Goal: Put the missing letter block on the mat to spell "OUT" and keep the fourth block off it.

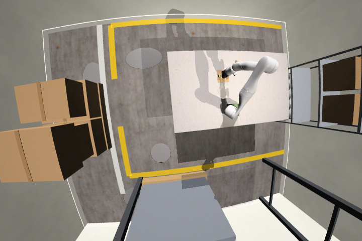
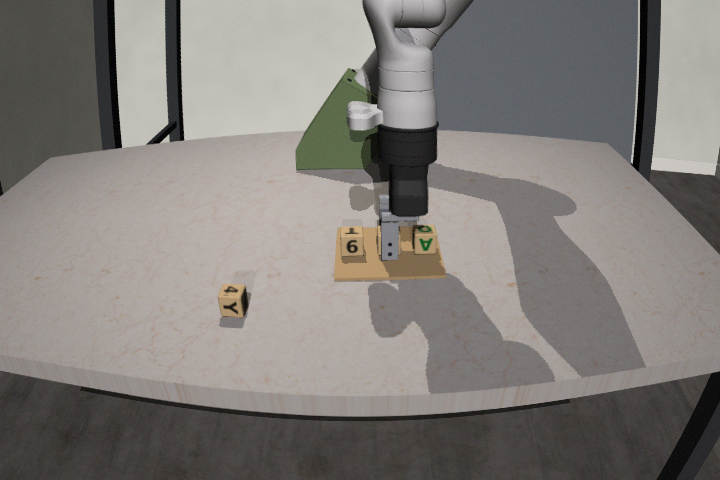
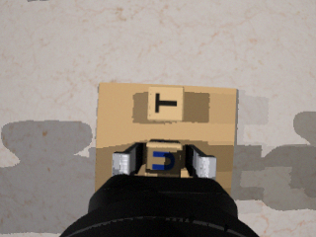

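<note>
My gripper is now 2 cm above the tan mat.
</note>
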